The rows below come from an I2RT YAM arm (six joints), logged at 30 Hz.
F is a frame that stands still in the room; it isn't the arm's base.
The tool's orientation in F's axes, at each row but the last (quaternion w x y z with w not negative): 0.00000 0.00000 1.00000 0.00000; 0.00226 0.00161 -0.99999 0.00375; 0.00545 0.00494 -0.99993 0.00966; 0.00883 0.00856 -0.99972 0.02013; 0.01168 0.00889 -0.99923 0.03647; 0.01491 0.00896 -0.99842 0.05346
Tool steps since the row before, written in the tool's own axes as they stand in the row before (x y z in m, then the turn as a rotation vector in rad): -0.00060 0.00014 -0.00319 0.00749 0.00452 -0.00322; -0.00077 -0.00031 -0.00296 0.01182 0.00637 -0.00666; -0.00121 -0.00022 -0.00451 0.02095 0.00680 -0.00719; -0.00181 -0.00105 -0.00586 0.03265 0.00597 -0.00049; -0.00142 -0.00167 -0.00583 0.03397 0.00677 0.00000; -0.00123 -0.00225 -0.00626 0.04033 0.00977 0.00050
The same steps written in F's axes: 0.00060 0.00014 0.00319 -0.00749 0.00452 0.00322; 0.00078 -0.00029 0.00296 -0.01181 0.00638 0.00667; 0.00126 -0.00012 0.00450 -0.02094 0.00673 0.00729; 0.00193 -0.00078 0.00586 -0.03274 0.00544 0.00084; 0.00158 -0.00122 0.00590 -0.03408 0.00618 0.00032; 0.00145 -0.00155 0.00642 -0.04051 0.00900 -0.00030
